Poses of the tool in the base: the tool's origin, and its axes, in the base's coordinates. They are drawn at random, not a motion.
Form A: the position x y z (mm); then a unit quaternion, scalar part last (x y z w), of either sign.
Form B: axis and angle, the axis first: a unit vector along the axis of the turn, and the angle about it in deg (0 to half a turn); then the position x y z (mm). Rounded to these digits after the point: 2 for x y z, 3 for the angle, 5 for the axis.
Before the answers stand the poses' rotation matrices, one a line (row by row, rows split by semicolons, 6 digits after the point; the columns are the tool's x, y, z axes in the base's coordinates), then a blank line. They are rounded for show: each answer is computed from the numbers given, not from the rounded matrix.
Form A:
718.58, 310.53, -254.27, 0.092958, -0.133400, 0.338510, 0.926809
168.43, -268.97, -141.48, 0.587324, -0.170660, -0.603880, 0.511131
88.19, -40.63, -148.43, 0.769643, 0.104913, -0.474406, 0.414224
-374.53, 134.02, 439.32, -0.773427, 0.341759, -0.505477, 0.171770
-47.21, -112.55, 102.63, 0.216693, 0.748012, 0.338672, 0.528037
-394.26, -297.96, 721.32, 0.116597, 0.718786, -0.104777, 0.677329
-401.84, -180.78, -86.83, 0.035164, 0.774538, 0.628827, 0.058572
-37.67, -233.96, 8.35, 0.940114, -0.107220, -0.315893, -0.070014
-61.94, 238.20, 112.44, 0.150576, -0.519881, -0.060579, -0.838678
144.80, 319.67, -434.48, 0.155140, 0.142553, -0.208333, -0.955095
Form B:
0.735231 -0.652269 -0.184338; 0.602667 0.753540 -0.262623; 0.310207 0.081994 0.947127
0.212408 0.416858 -0.883805; -0.817789 -0.419241 -0.394283; -0.534887 0.806515 0.251852
0.527864 0.554512 -0.643332; -0.231530 -0.634823 -0.737152; -0.817162 0.538067 -0.206715
0.255388 -0.355000 0.899307; -0.702303 -0.707392 -0.079799; 0.664491 -0.611205 -0.429976
-0.348442 -0.033485 0.936732; 0.681841 0.676691 0.277818; -0.643181 0.735506 -0.212956
-0.055262 0.309553 0.949275; 0.025680 0.950854 -0.308573; -0.998142 0.007325 -0.060495
-0.990666 -0.019192 0.134957; 0.128135 0.206680 0.969982; -0.046508 0.978220 -0.202292
0.777431 -0.245832 -0.578937; -0.157364 -0.967204 0.199382; -0.608964 -0.063902 -0.790619
0.452108 -0.258176 0.853782; -0.054951 0.947314 0.315557; -0.890269 -0.189582 0.414101
0.872552 -0.353725 -0.336945; 0.442187 0.865058 0.236950; 0.207662 -0.355744 0.911220

0.24754, -0.35523, 0.90141, 44.115, 718.58, 310.53, -254.27
0.68333, -0.19856, -0.70259, 118.522, 168.43, -268.97, -141.48
0.84560, 0.11527, -0.52123, 131.059, 88.19, -40.63, -148.43
-0.78510, 0.34692, -0.51310, 160.219, -374.53, 134.02, 439.32
0.25517, 0.88082, 0.39880, 116.254, -47.21, -112.55, 102.63
0.15849, 0.97704, -0.14242, 94.730, -394.26, -297.96, 721.32
0.03522, 0.77587, 0.62991, 173.284, -401.84, -180.78, -86.83
-0.94243, 0.10748, 0.31667, 171.970, -37.67, -233.96, 8.35
-0.27648, 0.95456, 0.11123, 65.998, -61.94, 238.20, 112.44
-0.52359, -0.48111, 0.70312, 34.471, 144.80, 319.67, -434.48

